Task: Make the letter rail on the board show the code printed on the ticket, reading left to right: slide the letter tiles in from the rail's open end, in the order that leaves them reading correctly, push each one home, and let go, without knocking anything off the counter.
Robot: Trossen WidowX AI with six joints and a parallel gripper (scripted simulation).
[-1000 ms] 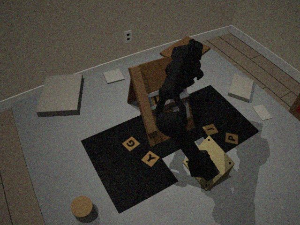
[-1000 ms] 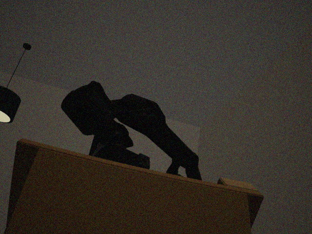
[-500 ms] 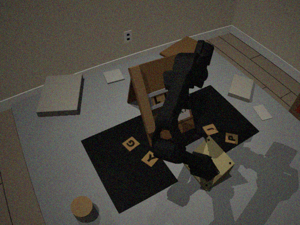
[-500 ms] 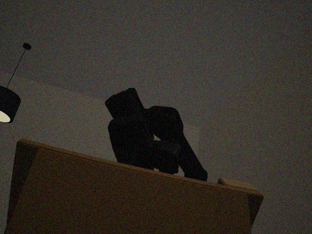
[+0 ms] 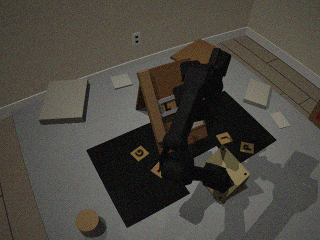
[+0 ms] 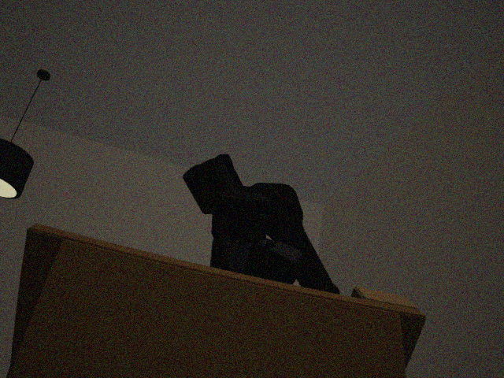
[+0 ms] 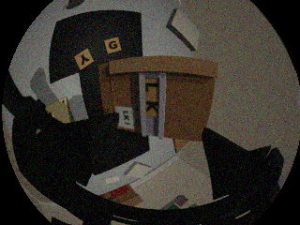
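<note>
My gripper tip is 50 mm past the j tile, 210 mm to the left of it and 300 mm above it. The rest, counted from my gripper tip: y tile (70 mm behind, 120 mm to the left, 300 mm below); then white ticket (50 mm ahead, 100 mm to the right, 220 mm below); then black mat (40 mm behind, 40 mm to the right, 310 mm below).
</note>
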